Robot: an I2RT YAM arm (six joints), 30 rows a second.
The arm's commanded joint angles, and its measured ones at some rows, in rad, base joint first. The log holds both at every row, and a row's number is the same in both.
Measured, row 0:
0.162, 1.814, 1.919, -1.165, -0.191, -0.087
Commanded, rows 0 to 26:
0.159, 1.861, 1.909, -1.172, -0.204, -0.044
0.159, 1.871, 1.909, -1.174, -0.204, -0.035
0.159, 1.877, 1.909, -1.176, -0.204, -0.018
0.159, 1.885, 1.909, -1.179, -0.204, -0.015
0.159, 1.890, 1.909, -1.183, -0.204, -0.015
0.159, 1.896, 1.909, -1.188, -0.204, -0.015
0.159, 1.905, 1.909, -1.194, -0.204, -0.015
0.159, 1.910, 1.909, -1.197, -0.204, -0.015
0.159, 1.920, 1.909, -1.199, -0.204, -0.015
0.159, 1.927, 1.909, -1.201, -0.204, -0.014
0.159, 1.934, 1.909, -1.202, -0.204, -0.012
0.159, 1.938, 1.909, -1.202, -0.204, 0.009
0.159, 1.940, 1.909, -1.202, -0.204, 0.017
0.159, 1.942, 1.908, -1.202, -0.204, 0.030
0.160, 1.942, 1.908, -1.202, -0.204, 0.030
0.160, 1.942, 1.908, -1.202, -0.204, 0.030
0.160, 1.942, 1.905, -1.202, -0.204, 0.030
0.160, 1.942, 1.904, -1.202, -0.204, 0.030
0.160, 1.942, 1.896, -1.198, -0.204, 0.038
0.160, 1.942, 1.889, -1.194, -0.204, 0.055
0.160, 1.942, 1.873, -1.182, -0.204, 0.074
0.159, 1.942, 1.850, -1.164, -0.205, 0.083
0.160, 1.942, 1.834, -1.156, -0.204, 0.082
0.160, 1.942, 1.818, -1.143, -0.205, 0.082
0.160, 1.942, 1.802, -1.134, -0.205, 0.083
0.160, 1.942, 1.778, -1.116, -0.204, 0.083
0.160, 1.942, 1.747, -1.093, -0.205, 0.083
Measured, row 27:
0.162, 1.927, 1.796, -1.124, -0.191, 0.064
